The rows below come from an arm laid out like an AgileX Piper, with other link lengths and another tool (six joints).
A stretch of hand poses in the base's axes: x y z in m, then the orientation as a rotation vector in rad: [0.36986, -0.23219, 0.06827, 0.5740, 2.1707, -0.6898]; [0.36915, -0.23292, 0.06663, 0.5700, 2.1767, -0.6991]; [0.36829, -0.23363, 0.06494, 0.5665, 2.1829, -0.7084]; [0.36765, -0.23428, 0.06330, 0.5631, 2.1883, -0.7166]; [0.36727, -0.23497, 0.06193, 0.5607, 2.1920, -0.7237]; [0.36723, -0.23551, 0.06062, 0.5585, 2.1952, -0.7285]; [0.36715, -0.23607, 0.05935, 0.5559, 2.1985, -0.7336]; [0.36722, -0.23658, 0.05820, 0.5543, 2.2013, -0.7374]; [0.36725, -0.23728, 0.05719, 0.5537, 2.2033, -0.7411]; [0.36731, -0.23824, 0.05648, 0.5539, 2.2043, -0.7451]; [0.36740, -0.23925, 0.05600, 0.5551, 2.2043, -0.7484]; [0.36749, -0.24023, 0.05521, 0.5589, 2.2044, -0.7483]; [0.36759, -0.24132, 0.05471, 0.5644, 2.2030, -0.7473]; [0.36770, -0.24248, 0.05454, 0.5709, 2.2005, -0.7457]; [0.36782, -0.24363, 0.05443, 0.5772, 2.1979, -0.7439]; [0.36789, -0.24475, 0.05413, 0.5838, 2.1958, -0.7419]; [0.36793, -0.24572, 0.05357, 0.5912, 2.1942, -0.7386]
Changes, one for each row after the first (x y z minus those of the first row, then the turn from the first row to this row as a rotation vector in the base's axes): [-0.00071, -0.00073, -0.00164, -0.0049, 0.0090, -0.0006]; [-0.00157, -0.00144, -0.00333, -0.0095, 0.0182, -0.0015]; [-0.00221, -0.00209, -0.00497, -0.0137, 0.0263, -0.0022]; [-0.00259, -0.00278, -0.00634, -0.0175, 0.0324, -0.0031]; [-0.00263, -0.00332, -0.00765, -0.0200, 0.0372, -0.0033]; [-0.00271, -0.00388, -0.00892, -0.0228, 0.0422, -0.0034]; [-0.00264, -0.00439, -0.01007, -0.0246, 0.0462, -0.0036]; [-0.00261, -0.00509, -0.01108, -0.0263, 0.0494, -0.0046]; [-0.00255, -0.00605, -0.01179, -0.0283, 0.0518, -0.0062]; [-0.00246, -0.00706, -0.01227, -0.0299, 0.0530, -0.0083]; [-0.00237, -0.00804, -0.01306, -0.0285, 0.0528, -0.0109]; [-0.00227, -0.00913, -0.01356, -0.0265, 0.0508, -0.0145]; [-0.00216, -0.01029, -0.01373, -0.0243, 0.0476, -0.0185]; [-0.00204, -0.01144, -0.01384, -0.0220, 0.0443, -0.0223]; [-0.00197, -0.01256, -0.01414, -0.0193, 0.0413, -0.0262]; [-0.00193, -0.01353, -0.01470, -0.0153, 0.0382, -0.0303]
